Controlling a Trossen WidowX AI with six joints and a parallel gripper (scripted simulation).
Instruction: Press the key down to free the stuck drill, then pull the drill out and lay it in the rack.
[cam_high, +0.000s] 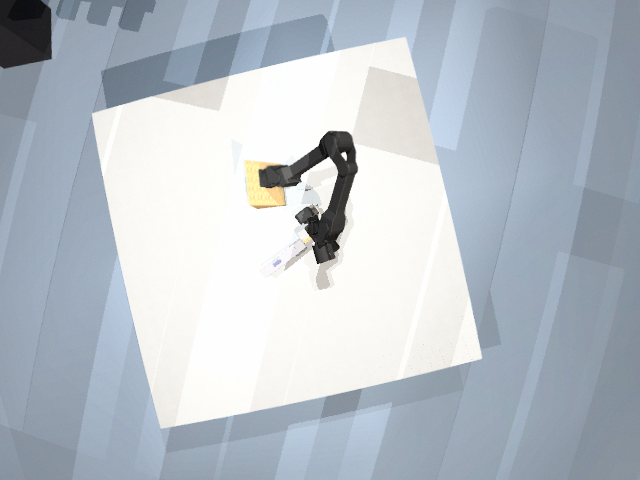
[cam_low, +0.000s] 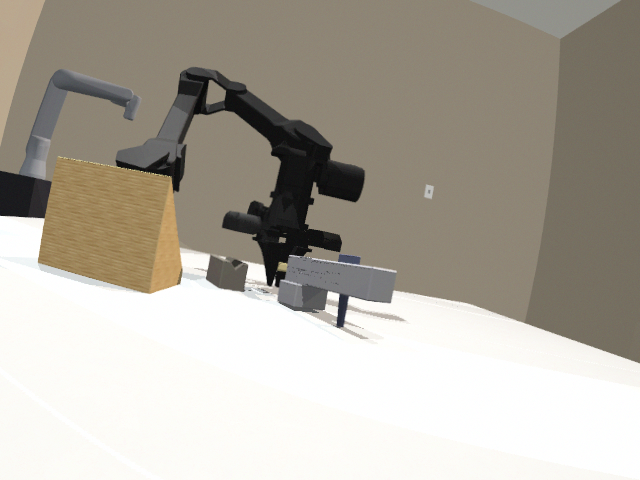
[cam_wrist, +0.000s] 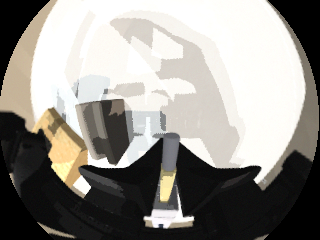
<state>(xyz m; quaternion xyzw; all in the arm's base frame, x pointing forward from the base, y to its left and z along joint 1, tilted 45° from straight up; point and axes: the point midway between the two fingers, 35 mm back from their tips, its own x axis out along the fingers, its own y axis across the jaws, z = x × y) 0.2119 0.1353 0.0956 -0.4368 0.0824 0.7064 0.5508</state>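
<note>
Right now my gripper tip is 20 mm short of the drill, 30 mm to the left of it and 40 mm below it. Round my gripper tip: key (100 mm ahead, 160 mm to the right, 40 mm above); rack block (70 mm behind, 30 mm to the right, 10 mm above); grey housing (80 mm ahead, 130 mm to the right, 40 mm above).
</note>
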